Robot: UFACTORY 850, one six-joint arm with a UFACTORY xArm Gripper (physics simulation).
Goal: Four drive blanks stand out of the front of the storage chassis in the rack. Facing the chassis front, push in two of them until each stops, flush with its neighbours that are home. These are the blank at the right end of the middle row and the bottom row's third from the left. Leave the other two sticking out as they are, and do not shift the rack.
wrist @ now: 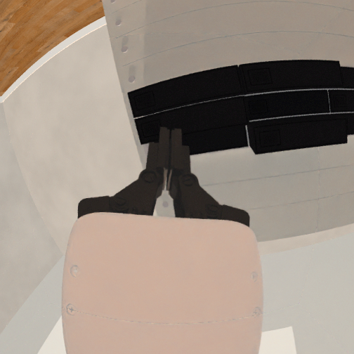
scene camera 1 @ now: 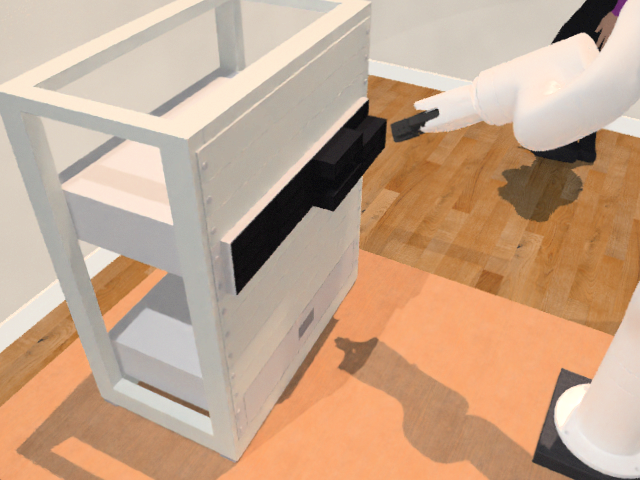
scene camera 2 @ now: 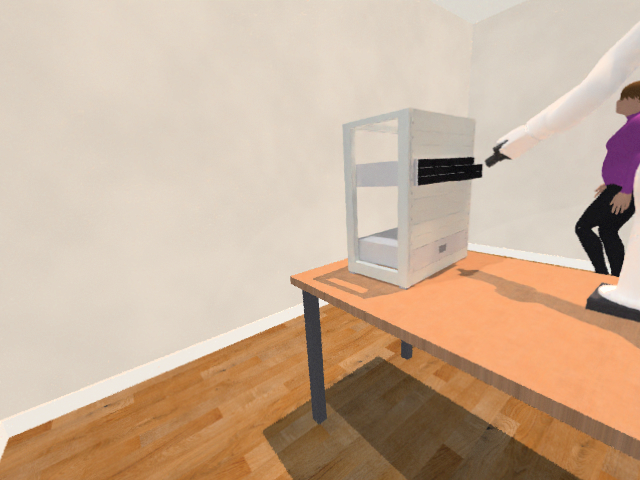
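Observation:
The black-fronted chassis [scene camera 1: 263,245] [scene camera 2: 434,172] sits in the pale rack [scene camera 1: 191,258] [scene camera 2: 404,206]. The wrist view shows it upside down. The middle row's right-end blank [wrist: 215,111] [scene camera 1: 375,133] stands out. The bottom row's third blank [wrist: 300,76] [scene camera 1: 336,198] stands out. The top row's third blank [wrist: 305,135] [scene camera 1: 338,149] and the bottom row's right-end blank [wrist: 185,86] also stand out. My gripper [scene camera 1: 397,132] [scene camera 2: 488,163] [wrist: 168,140] is shut and empty, a short gap in front of the right end; its fingers hide part of the middle and top rows there.
The rack stands on an orange table [scene camera 1: 465,330] [scene camera 2: 516,330]. Pale panels [wrist: 225,30] cover its front above and below the chassis. The arm's base [scene camera 1: 573,423] [scene camera 2: 612,302] is at the right. A person [scene camera 2: 620,139] stands behind the arm.

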